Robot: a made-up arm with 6 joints. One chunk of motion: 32 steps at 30 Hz.
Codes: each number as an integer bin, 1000 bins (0 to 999) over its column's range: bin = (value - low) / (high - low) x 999, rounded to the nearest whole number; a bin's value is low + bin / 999 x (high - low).
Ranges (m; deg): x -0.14..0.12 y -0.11..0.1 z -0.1..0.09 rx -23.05..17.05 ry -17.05..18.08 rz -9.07..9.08
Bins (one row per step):
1: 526 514 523 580 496 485
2: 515 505 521 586 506 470
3: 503 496 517 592 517 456
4: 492 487 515 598 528 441
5: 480 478 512 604 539 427
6: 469 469 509 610 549 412
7: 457 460 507 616 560 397
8: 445 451 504 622 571 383
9: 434 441 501 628 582 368
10: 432 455 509 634 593 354
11: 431 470 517 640 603 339
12: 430 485 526 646 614 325
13: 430 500 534 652 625 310
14: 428 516 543 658 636 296
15: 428 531 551 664 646 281
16: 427 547 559 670 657 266
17: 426 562 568 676 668 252
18: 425 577 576 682 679 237
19: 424 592 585 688 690 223
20: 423 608 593 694 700 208
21: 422 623 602 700 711 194
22: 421 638 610 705 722 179
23: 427 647 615 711 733 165
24: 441 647 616 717 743 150
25: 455 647 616 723 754 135
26: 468 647 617 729 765 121
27: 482 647 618 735 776 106
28: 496 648 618 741 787 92
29: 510 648 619 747 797 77
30: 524 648 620 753 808 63
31: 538 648 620 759 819 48
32: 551 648 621 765 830 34
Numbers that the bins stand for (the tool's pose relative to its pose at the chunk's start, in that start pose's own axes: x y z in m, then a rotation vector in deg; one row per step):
1: -0.0031 -0.0020 -0.0005 0.23 0.39 -0.26
2: -0.0060 -0.0038 -0.0009 0.47 0.74 -0.53
3: -0.0091 -0.0057 -0.0017 0.71 1.13 -0.79
4: -0.0120 -0.0076 -0.0021 0.95 1.52 -1.06
5: -0.0151 -0.0095 -0.0026 1.19 1.90 -1.31
6: -0.0179 -0.0114 -0.0032 1.44 2.26 -1.58
7: -0.0211 -0.0133 -0.0036 1.68 2.64 -1.86
8: -0.0242 -0.0152 -0.0041 1.92 3.03 -2.11
9: -0.0270 -0.0173 -0.0047 2.16 3.42 -2.38
10: -0.0276 -0.0144 -0.0032 2.40 3.80 -2.64
11: -0.0278 -0.0112 -0.0017 2.64 4.15 -2.91
12: -0.0281 -0.0080 0.0000 2.88 4.54 -3.17
13: -0.0281 -0.0049 0.0016 3.12 4.93 -3.44
14: -0.0286 -0.0015 0.0033 3.36 5.32 -3.69
15: -0.0286 0.0016 0.0048 3.60 5.67 -3.96
16: -0.0289 0.0050 0.0063 3.84 6.05 -4.24
17: -0.0291 0.0081 0.0080 4.08 6.44 -4.49
18: -0.0294 0.0113 0.0095 4.33 6.83 -4.76
19: -0.0296 0.0144 0.0113 4.57 7.21 -5.02
20: -0.0299 0.0178 0.0128 4.81 7.57 -5.29
21: -0.0302 0.0210 0.0145 5.05 7.95 -5.55
22: -0.0304 0.0241 0.0160 5.25 8.34 -5.82
23: -0.0289 0.0260 0.0170 5.49 8.73 -6.07
24: -0.0252 0.0260 0.0172 5.73 9.08 -6.34
25: -0.0216 0.0260 0.0172 5.97 9.46 -6.62
26: -0.0182 0.0260 0.0173 6.21 9.85 -6.87
27: -0.0146 0.0260 0.0175 6.45 10.24 -7.14
28: -0.0109 0.0262 0.0175 6.69 10.62 -7.40
29: -0.0073 0.0262 0.0177 6.93 10.98 -7.67
30: -0.0036 0.0262 0.0179 7.18 11.36 -7.93
31: 0.0000 0.0262 0.0179 7.42 11.75 -8.20
32: 0.0034 0.0262 0.0181 7.66 12.14 -8.45

